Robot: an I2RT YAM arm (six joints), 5 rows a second.
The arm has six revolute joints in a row. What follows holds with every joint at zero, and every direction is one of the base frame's. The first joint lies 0.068 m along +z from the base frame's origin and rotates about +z. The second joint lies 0.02 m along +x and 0.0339 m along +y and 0.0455 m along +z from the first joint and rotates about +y. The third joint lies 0.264 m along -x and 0.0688 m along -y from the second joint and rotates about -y. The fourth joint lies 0.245 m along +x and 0.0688 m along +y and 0.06 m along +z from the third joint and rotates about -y. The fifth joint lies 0.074 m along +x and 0.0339 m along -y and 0.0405 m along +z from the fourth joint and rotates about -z. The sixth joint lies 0.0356 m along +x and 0.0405 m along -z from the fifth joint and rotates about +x. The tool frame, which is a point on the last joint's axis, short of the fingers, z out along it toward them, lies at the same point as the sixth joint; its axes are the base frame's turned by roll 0, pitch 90 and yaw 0 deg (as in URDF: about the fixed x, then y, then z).
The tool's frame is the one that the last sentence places.
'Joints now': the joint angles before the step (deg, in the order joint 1, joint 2, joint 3, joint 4, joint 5, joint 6). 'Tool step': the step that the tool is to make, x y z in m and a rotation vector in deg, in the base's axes. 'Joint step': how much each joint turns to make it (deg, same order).
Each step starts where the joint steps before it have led.
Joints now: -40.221 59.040 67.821 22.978 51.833 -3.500
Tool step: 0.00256 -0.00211 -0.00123 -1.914 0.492 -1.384
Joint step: 0.033 0.886 -1.185 5.826 0.194 -3.676
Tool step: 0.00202 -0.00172 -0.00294 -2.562 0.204 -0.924
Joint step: -0.067 0.784 -1.756 6.798 -0.597 -3.514
